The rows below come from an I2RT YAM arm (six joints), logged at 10 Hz.
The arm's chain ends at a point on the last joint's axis. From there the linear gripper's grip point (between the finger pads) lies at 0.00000 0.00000 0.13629 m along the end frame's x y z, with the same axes.
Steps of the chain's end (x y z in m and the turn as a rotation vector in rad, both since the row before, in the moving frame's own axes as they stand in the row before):
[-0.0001, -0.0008, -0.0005, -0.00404, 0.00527, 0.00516]
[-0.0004, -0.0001, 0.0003, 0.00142, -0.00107, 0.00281]
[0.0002, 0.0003, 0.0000, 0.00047, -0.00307, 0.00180]
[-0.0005, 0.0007, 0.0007, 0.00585, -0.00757, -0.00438]
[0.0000, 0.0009, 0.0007, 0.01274, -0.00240, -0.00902]
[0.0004, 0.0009, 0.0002, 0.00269, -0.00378, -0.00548]
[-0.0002, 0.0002, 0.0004, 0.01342, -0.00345, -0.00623]
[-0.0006, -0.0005, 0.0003, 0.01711, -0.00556, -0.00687]
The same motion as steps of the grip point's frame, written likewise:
[0.0006, -0.0002, -0.0005, -0.00404, 0.00527, 0.00516]
[-0.0005, -0.0003, 0.0003, 0.00142, -0.00107, 0.00281]
[-0.0002, 0.0002, 0.0000, 0.00047, -0.00307, 0.00180]
[-0.0015, -0.0001, 0.0007, 0.00585, -0.00757, -0.00438]
[-0.0003, -0.0008, 0.0007, 0.01274, -0.00240, -0.00902]
[-0.0001, 0.0005, 0.0002, 0.00269, -0.00378, -0.00548]
[-0.0007, -0.0016, 0.0004, 0.01342, -0.00345, -0.00623]
[-0.0014, -0.0028, 0.0003, 0.01711, -0.00556, -0.00687]

